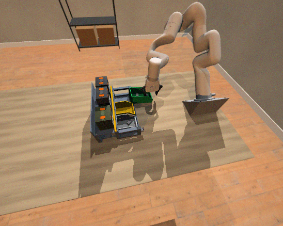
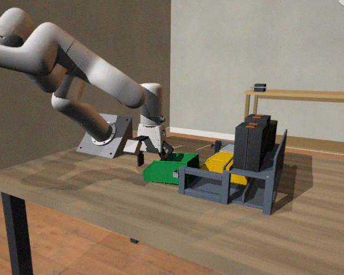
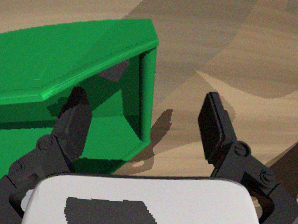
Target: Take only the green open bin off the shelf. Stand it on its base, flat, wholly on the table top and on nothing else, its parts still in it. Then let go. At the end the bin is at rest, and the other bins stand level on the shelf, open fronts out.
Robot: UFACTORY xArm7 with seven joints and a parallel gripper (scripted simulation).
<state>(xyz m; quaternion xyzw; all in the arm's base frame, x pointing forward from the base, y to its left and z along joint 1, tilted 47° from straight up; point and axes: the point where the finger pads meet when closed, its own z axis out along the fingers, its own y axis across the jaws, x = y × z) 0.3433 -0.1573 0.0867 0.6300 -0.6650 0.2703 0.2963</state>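
My gripper is now 8 cm short of the green open bin. Round my hand: yellow bin 24 cm ahead, 10 cm to the left; then grey bin 25 cm ahead, 22 cm to the left.
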